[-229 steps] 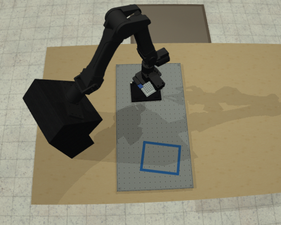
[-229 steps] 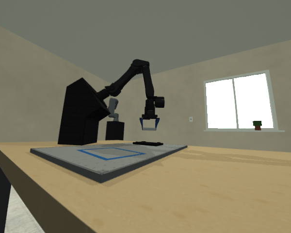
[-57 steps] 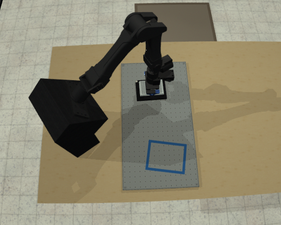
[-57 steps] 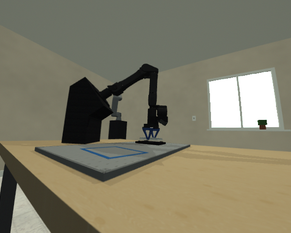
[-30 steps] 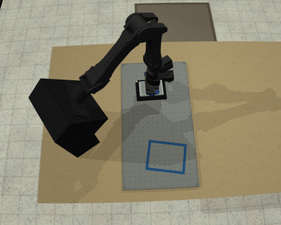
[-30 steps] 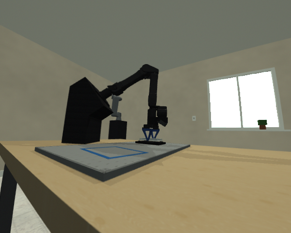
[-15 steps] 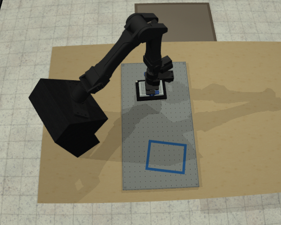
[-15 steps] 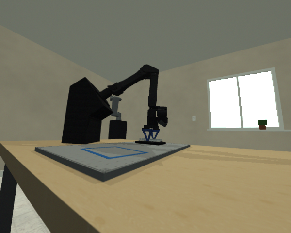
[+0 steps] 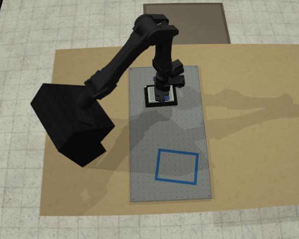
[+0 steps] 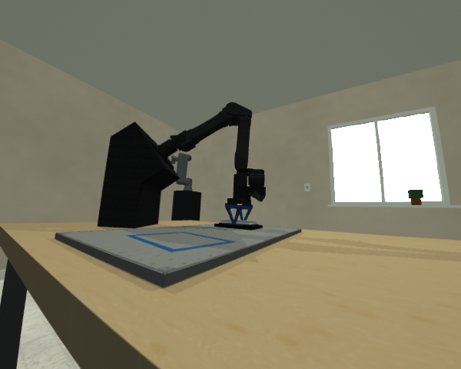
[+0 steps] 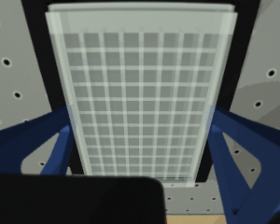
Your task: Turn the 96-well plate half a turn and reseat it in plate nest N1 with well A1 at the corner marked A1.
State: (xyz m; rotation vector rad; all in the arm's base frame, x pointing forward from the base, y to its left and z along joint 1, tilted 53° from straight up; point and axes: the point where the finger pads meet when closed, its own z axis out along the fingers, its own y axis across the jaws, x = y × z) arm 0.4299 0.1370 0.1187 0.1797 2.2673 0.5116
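Right now my hand is right at the clear 96-well plate. From my hand the other things lie so: black plate nest N1 (2 cm below); then white A1 label (8 cm behind, 5 cm to the left, 1 cm below).
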